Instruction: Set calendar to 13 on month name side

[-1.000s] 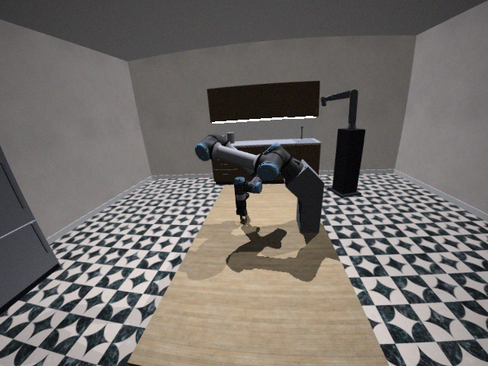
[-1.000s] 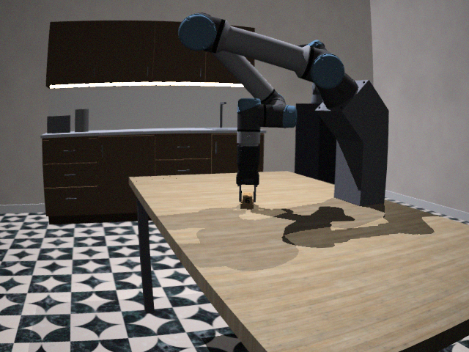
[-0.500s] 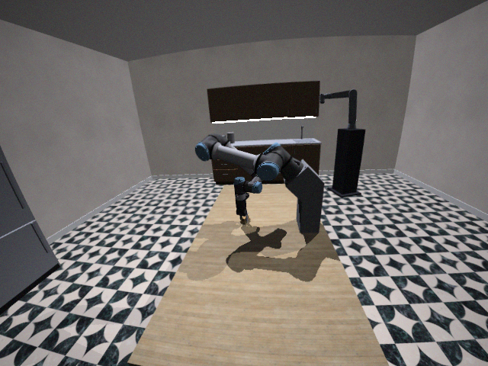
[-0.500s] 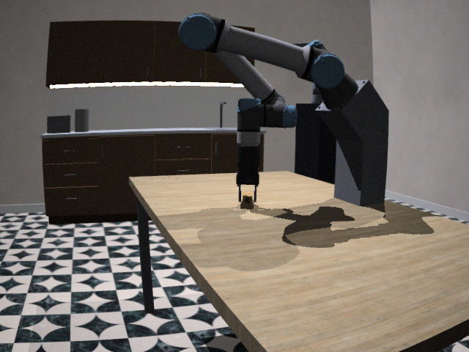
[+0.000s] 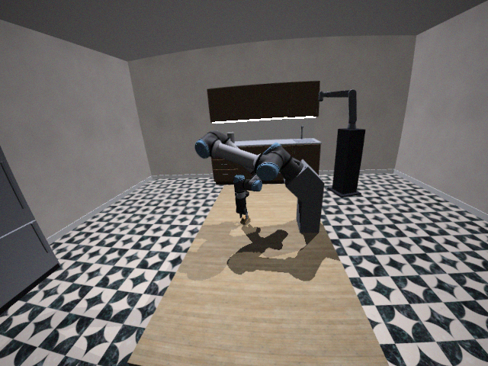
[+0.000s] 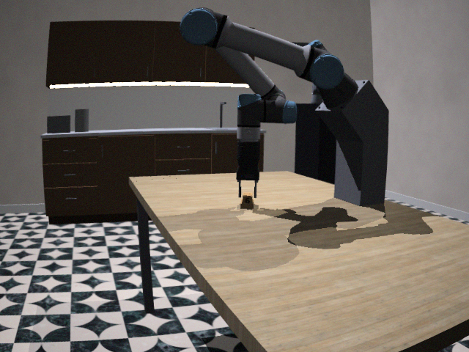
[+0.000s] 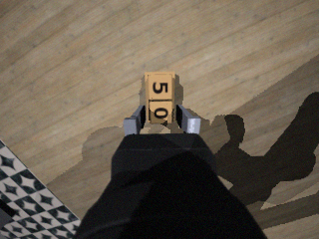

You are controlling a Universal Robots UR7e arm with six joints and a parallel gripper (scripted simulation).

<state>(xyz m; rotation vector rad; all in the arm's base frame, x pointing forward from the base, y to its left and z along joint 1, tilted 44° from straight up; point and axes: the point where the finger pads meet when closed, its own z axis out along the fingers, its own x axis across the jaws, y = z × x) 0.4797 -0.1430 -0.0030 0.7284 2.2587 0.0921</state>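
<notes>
Right now the wooden tray is 40 mm below my hand, 10 mm to the right of it and 10 mm behind it.
</notes>
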